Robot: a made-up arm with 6 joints.
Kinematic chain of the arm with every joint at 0, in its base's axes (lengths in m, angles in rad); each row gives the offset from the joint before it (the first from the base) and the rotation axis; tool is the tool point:
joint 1: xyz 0 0 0.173 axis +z
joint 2: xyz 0 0.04 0 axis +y
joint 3: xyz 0 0 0.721 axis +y
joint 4: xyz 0 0 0.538 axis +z
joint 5: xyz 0 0 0 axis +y
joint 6: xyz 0 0 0.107 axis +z
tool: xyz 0 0 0
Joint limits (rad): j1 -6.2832..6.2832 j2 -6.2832..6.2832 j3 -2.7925..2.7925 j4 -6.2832..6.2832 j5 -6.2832..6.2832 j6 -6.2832..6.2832
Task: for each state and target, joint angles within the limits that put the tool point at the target. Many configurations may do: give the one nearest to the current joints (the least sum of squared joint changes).
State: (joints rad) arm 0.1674 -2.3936 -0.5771 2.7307 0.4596 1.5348
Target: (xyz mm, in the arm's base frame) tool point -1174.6 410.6 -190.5
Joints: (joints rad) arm -0.2855 -1.5813 -0.5084 2.7102 0.5438 1.5348
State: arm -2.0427 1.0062 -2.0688 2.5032 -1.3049 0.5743
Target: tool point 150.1 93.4 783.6
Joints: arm -2.5649 0.6016 -2.3034 2.7660 -1.1910 0.5743
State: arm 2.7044 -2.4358 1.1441 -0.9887 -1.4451 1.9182
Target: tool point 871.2 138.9 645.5
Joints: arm 3.4444 -1.6660 1.4897 -0.9847 -1.3646 1.9182
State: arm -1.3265 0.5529 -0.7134 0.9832 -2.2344 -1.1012
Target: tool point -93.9 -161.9 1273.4
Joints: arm -1.8635 0.4842 -0.7189 1.1045 -2.0855 -1.1012
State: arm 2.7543 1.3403 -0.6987 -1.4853 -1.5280 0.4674
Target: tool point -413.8 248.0 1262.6
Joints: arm 2.2965 0.7355 -0.7570 -1.4600 -1.4078 0.4674
